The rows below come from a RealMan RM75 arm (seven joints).
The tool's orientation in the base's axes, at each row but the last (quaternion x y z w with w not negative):
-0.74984, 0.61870, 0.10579, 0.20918
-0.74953, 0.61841, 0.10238, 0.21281
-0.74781, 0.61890, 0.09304, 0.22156
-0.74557, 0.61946, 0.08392, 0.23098
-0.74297, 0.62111, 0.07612, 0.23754
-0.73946, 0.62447, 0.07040, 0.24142
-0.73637, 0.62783, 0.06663, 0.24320
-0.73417, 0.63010, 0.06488, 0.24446
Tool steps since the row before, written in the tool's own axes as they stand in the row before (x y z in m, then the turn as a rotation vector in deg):
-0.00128, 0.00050, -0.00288, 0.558, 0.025, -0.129
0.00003, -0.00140, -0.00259, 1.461, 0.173, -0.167
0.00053, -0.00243, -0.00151, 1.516, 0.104, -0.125
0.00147, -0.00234, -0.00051, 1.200, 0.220, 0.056
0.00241, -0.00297, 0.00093, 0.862, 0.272, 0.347
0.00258, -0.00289, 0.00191, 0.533, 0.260, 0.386
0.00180, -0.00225, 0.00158, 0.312, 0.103, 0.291
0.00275, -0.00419, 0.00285, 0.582, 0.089, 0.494
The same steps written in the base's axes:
-0.00105, -0.00022, 0.00301, 0.081, -0.554, -0.123
0.00108, -0.00098, 0.00256, 0.127, -1.390, -0.494
0.00226, -0.00081, 0.00164, 0.211, -1.411, -0.539
0.00249, -0.00124, 0.00041, 0.059, -1.064, -0.596
0.00354, -0.00138, -0.00103, -0.011, -0.641, -0.726
0.00369, -0.00115, -0.00194, -0.061, -0.329, -0.623
0.00285, -0.00070, -0.00149, 0.025, -0.159, -0.408
0.00516, -0.00084, -0.00243, 0.135, -0.310, -0.690

